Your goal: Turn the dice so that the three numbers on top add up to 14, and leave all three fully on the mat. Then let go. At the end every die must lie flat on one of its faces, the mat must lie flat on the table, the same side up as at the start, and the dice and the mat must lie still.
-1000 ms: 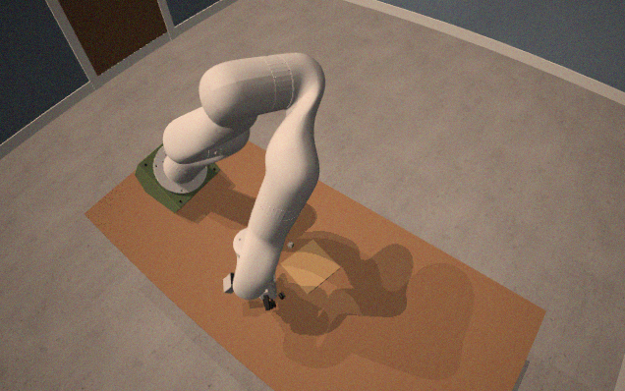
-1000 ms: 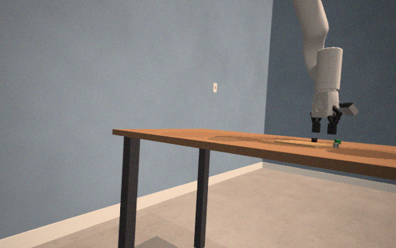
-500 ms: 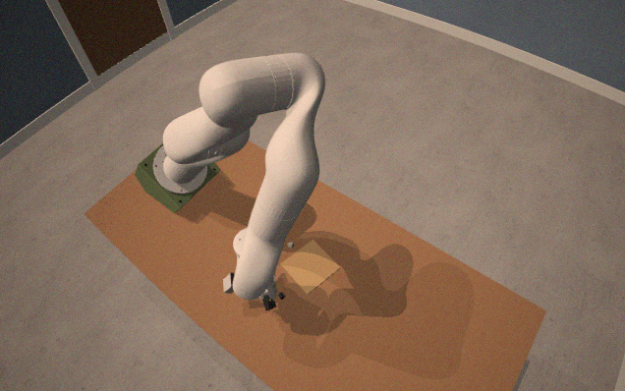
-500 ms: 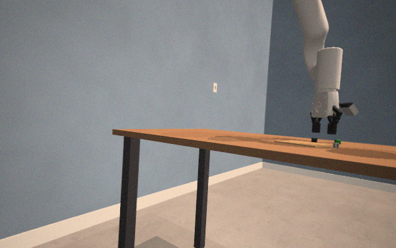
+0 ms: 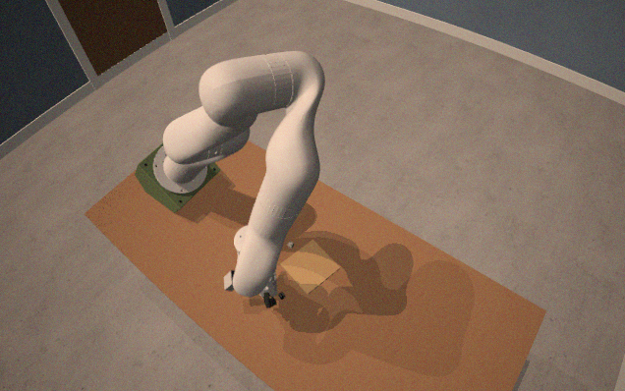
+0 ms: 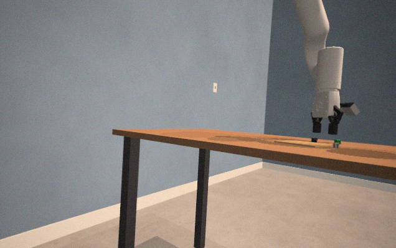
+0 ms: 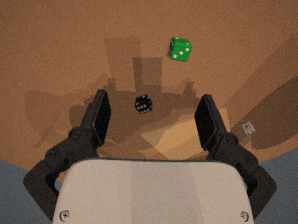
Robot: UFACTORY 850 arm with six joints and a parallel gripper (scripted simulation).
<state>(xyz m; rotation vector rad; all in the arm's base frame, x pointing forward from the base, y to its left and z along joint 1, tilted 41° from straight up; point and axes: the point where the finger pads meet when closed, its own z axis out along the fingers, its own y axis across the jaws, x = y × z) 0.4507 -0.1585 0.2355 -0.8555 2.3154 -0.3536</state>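
Now: hand 4 cm above the black die, 3 cm short of it and 1 cm to the right of it. Round my hand: white die (18 cm to the left, 5 cm behind, 4 cm below); then green die (4 cm below, 4 cm behind, 1 cm to the right); then mat (15 cm to the left, 5 cm ahead, 4 cm below).
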